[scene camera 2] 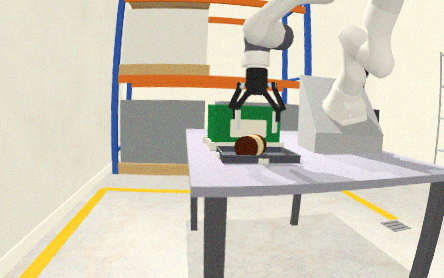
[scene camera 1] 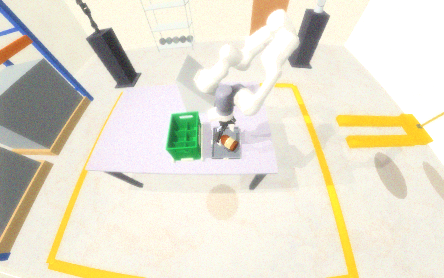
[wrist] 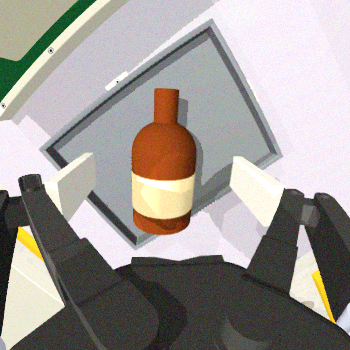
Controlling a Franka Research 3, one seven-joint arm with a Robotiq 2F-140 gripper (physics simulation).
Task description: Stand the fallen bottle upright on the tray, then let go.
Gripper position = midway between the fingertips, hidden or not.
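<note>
You'd find my gripper at (scene camera 2: 255, 131) and also at (wrist: 164, 169). There's a brown bottle (wrist: 163, 153) that I can see as well.
</note>
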